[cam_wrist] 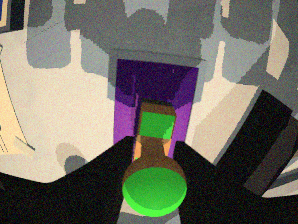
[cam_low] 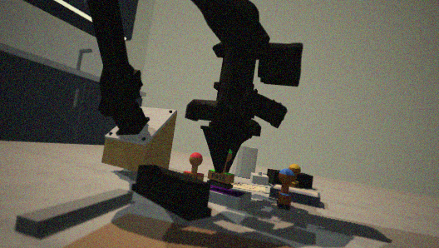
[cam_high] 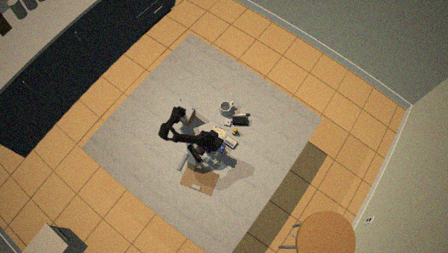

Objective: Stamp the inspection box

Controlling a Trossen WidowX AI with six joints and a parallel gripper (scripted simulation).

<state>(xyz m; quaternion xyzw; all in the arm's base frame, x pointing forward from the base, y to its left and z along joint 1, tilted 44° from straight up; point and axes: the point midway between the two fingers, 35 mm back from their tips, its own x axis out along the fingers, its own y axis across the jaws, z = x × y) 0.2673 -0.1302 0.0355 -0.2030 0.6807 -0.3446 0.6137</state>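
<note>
The purple ink pad lies 4 cm below my gripper tip. Also, from my gripper tip: red stamp: 8 cm behind, 7 cm to the left, 2 cm below; green-knobbed stamp: right at my gripper tip; black block: 5 cm behind, 7 cm to the right, 3 cm below.
</note>
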